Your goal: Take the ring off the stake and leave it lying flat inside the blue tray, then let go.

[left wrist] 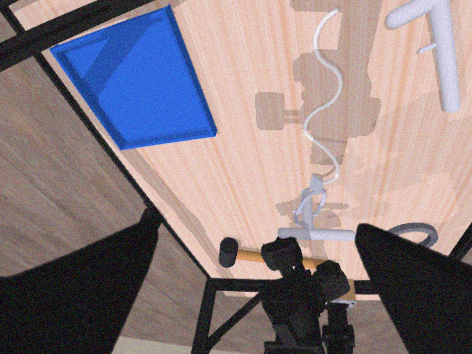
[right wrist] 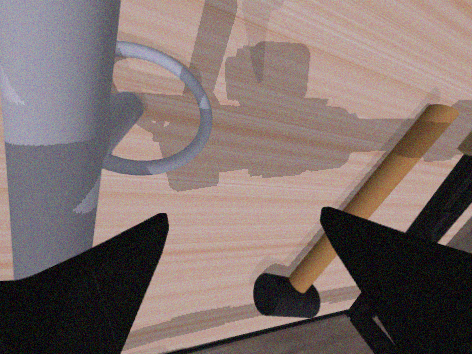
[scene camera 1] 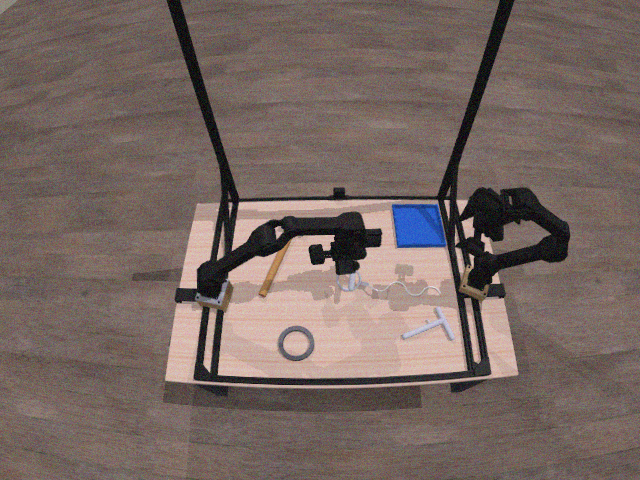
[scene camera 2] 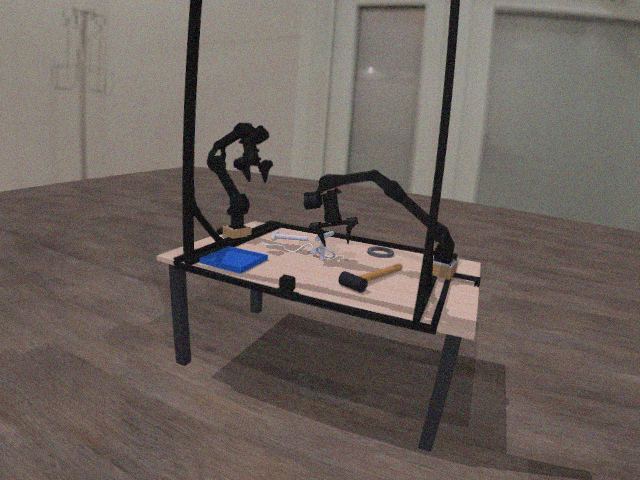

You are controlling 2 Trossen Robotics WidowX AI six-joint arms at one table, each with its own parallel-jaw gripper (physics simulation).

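Places are measured from the left arm's base along level axes (x ahead, y up, z right), in millimetres.
Pixels of known places: left gripper, between the fingertips: (left wrist: 257,231) (scene camera 1: 457,233) (scene camera 2: 257,182); right gripper, between the fingertips: (right wrist: 245,217) (scene camera 1: 331,261) (scene camera 2: 336,245); left arm's base, origin of its link: (scene camera 1: 476,280) (scene camera 2: 237,227); right arm's base, origin of its link: (left wrist: 336,306) (scene camera 1: 211,289) (scene camera 2: 443,260).
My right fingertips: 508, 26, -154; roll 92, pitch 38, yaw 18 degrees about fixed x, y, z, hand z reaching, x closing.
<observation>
For each thing: its top centre in the pictures, then the offset to it from my right fingertips, as dx, dy, dz. "spot": a spot on its surface instead.
- pale grey T-shaped stake, centre of its top: (right wrist: 39,110) (left wrist: 316,239) (scene camera 1: 352,270) (scene camera 2: 325,233) -86, +26, -14
- thin pale grey ring, a spot on its surface: (right wrist: 206,117) (scene camera 2: 334,253) spot: -39, -49, -30
- blue tray, centre of its top: (left wrist: 136,96) (scene camera 2: 234,256) (scene camera 1: 419,223) -234, -60, +325
- wavy white cord, a spot on its surface: (left wrist: 340,85) (scene camera 1: 415,295) spot: -314, -78, +37
- second T-shaped piece, centre of its top: (left wrist: 461,56) (scene camera 1: 426,330) (scene camera 2: 290,234) -394, -63, -79
- thick dark grey ring, a spot on its surface: (left wrist: 432,235) spot: -47, -69, -322
- hammer, centre of its top: (right wrist: 367,239) (left wrist: 276,269) (scene camera 1: 279,252) (scene camera 2: 377,266) +194, -33, -27
A pale grey T-shaped stake (scene camera 1: 352,280) (scene camera 2: 329,234) (left wrist: 330,234) (right wrist: 55,115) stands mid-table, crossbar uppermost. A thin pale grey ring (scene camera 2: 334,255) (left wrist: 297,215) (right wrist: 206,117) is around its lower stem; part of the ring is hidden behind the stake in the right wrist view. The blue tray (scene camera 1: 416,227) (scene camera 2: 232,258) (left wrist: 150,95) is empty. My right gripper (scene camera 1: 331,259) (scene camera 2: 336,241) (right wrist: 245,217) is open and empty, low beside the stake, on the hammer's side. My left gripper (scene camera 1: 459,232) (scene camera 2: 257,181) (left wrist: 257,231) is open and empty, high above the table's side near the tray.
A wavy white cord (scene camera 1: 408,290) (left wrist: 340,85) runs from near the ring. A second T-shaped piece (scene camera 1: 423,329) (scene camera 2: 290,237) (left wrist: 445,65) lies flat. A thick dark grey ring (scene camera 1: 280,343) (left wrist: 432,235) and a hammer (scene camera 1: 273,268) (scene camera 2: 353,280) (right wrist: 286,295) lie apart. Black bars frame the table.
</observation>
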